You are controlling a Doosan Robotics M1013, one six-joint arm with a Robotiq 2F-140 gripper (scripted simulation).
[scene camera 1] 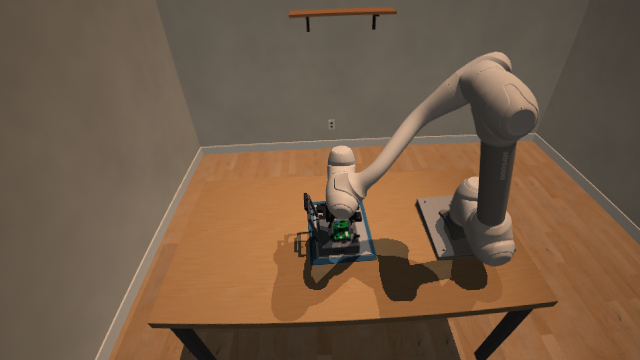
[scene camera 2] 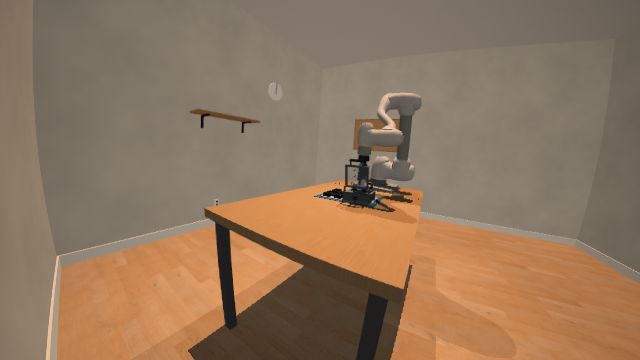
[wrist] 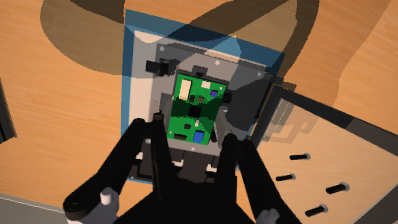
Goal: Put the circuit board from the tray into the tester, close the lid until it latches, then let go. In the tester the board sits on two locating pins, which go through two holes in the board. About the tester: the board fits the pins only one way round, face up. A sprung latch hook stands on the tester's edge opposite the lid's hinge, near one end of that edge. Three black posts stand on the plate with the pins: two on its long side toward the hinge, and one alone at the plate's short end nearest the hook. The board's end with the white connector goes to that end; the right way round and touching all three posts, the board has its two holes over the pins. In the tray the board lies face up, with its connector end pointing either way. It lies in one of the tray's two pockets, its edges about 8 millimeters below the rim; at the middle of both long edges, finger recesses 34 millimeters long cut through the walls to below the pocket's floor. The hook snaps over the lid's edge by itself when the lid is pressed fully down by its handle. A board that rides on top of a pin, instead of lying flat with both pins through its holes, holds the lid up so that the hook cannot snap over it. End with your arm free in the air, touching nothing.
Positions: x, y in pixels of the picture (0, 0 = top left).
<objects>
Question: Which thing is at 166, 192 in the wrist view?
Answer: The gripper.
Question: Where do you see a green circuit board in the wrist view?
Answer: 196, 102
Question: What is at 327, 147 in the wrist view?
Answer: A tester lid.
</objects>
